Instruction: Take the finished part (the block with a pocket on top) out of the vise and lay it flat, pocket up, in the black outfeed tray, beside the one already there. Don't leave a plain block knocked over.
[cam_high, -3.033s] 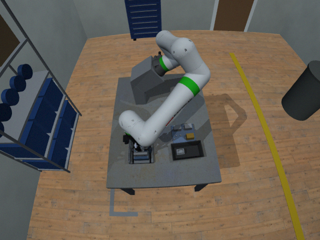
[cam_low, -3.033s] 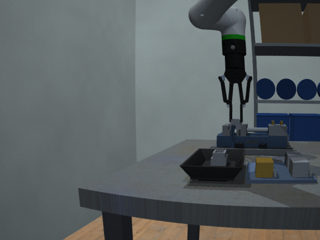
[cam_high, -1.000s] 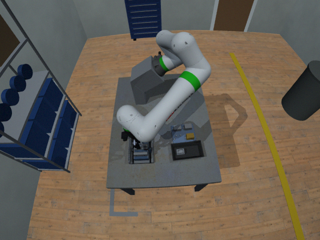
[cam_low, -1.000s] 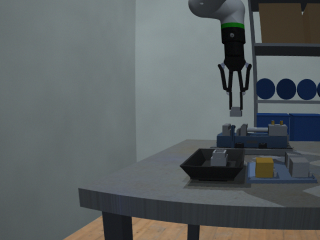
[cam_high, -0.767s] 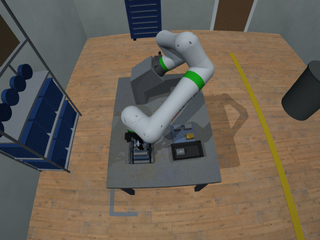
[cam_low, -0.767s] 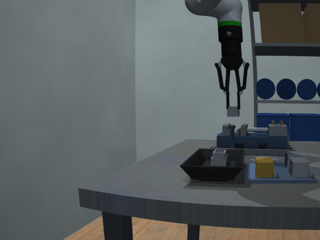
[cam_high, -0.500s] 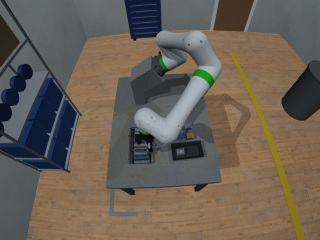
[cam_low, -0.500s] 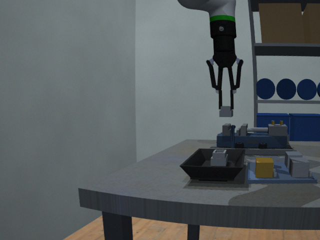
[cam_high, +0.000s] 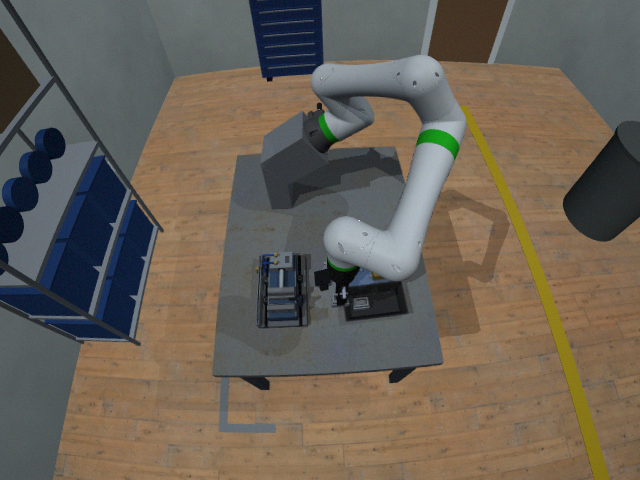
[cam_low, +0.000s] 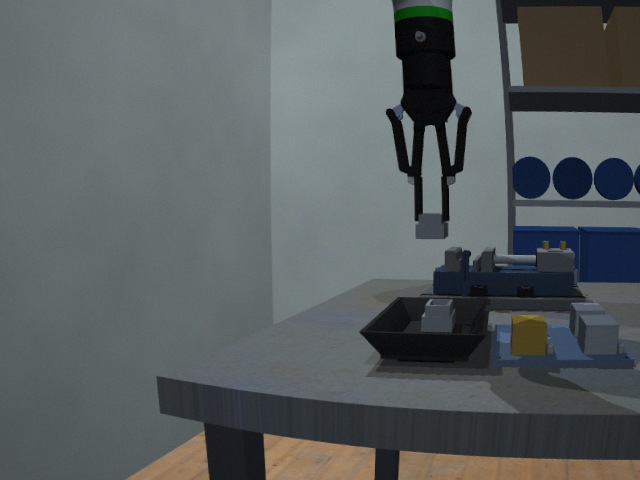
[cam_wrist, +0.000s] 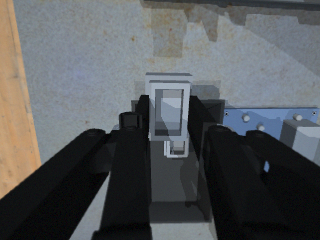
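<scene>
Now: the yellow block 17 cm to the left of my hand, 16 cm below it and 16 cm behind it. From my hand the other things lie so: pocketed block (4 cm below); then blue fixture plate (20 cm behind, 18 cm below, 12 cm to the left).
</scene>
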